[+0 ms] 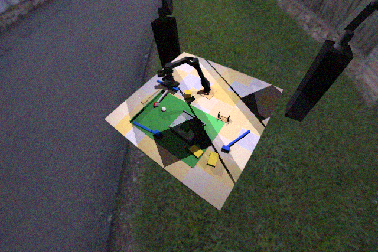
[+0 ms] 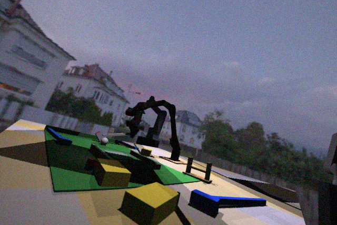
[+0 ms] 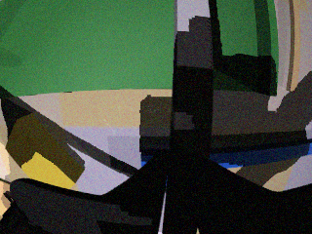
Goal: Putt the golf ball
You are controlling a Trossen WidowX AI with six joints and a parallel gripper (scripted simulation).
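Now: the red putter 120 mm ahead of my gripper tip and 20 mm to the right of it. Round my gripper tip: green mat: 310 mm ahead, 210 mm to the left, 70 mm below; white golf ball: 240 mm ahead, 50 mm to the left, 50 mm below; small wooden stand: 580 mm to the left, 100 mm ahead, 40 mm below.
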